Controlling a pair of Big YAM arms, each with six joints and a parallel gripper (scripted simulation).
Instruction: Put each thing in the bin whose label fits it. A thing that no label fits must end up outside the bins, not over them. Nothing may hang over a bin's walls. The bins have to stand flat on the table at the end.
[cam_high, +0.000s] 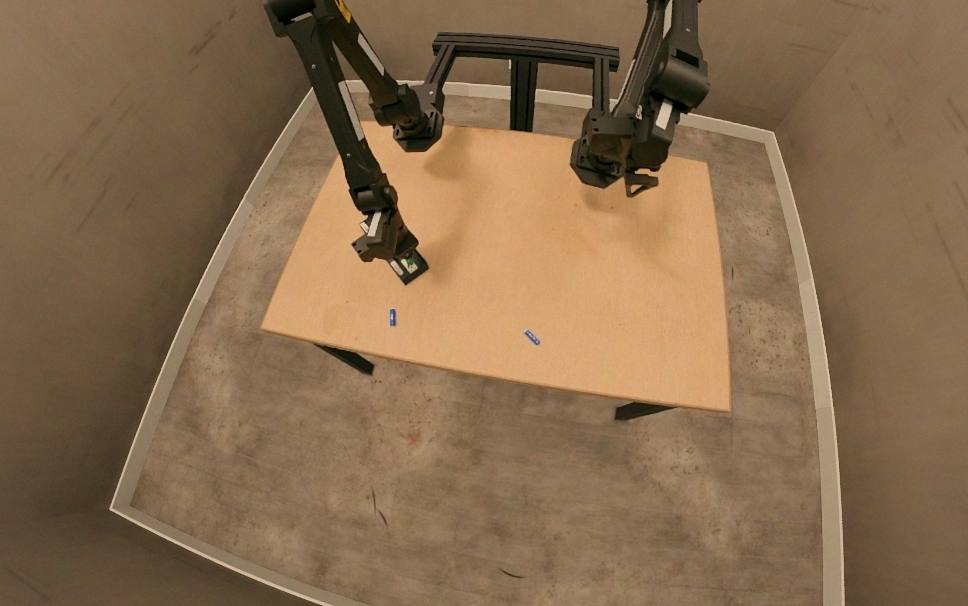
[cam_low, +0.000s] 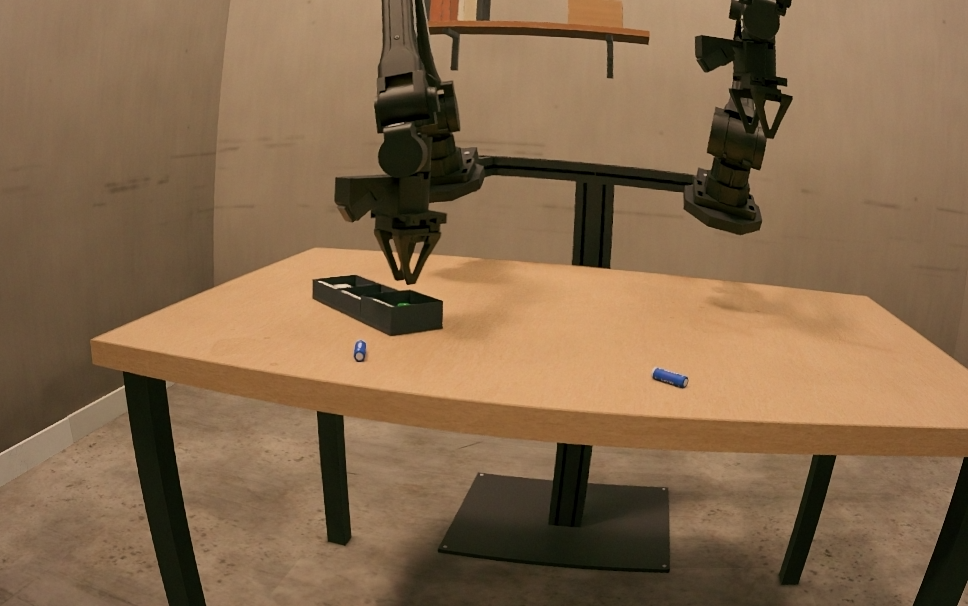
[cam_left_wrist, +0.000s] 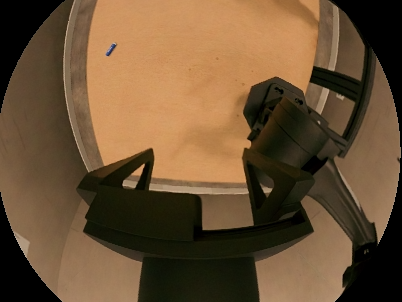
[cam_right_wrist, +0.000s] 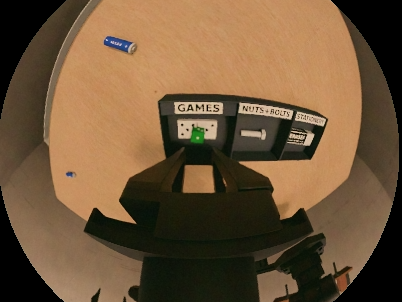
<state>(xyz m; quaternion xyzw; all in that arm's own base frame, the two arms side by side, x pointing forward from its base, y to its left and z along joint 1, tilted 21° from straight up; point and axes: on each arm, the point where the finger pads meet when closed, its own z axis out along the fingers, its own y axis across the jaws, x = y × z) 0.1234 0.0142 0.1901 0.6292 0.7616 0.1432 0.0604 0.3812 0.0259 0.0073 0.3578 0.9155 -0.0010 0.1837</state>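
Right now the green die is 5 cm below my right hand. Round my right hand: black bin tray 4 cm behind, 7 cm to the right, 5 cm below; white bolt 5 cm behind, 7 cm to the right, 6 cm below; flat white block 6 cm below.
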